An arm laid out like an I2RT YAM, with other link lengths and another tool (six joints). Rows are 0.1 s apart.
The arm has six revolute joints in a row. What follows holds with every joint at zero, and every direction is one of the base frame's. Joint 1 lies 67.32 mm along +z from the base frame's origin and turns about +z. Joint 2 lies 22.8 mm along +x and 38.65 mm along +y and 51.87 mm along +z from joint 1 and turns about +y. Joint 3 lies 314.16 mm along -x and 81.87 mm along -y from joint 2 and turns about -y. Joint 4 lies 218.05 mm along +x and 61.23 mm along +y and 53.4 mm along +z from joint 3 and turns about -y. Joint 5 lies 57.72 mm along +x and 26.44 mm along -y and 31.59 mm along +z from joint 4 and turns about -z. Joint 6 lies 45.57 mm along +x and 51.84 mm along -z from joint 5 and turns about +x. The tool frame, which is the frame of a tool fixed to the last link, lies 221 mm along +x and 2 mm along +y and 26 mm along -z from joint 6; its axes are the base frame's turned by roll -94, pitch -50.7 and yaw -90 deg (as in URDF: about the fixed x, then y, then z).
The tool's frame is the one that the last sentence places.
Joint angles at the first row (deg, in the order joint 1, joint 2, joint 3, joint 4, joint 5, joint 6):
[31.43 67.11 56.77 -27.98 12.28 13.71]
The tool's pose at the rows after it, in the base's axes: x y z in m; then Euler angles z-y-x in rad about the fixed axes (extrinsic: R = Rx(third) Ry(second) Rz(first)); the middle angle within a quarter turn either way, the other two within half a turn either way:
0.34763 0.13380 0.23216 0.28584 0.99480 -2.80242
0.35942 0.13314 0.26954 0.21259 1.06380 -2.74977
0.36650 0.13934 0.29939 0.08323 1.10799 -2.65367
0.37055 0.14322 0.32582 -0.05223 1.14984 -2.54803
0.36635 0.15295 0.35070 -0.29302 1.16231 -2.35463
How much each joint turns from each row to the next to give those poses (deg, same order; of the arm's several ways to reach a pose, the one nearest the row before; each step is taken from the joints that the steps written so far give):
[-0.41 -2.51 0.29 6.31 1.15 -4.68]
[-0.78 -0.01 4.61 -0.33 0.03 -3.19]
[-0.09 0.31 3.63 0.18 -0.87 -3.50]
[-0.01 -0.21 2.45 0.79 -0.60 -3.18]
[0.01 -1.15 1.52 0.90 -2.73 -4.40]

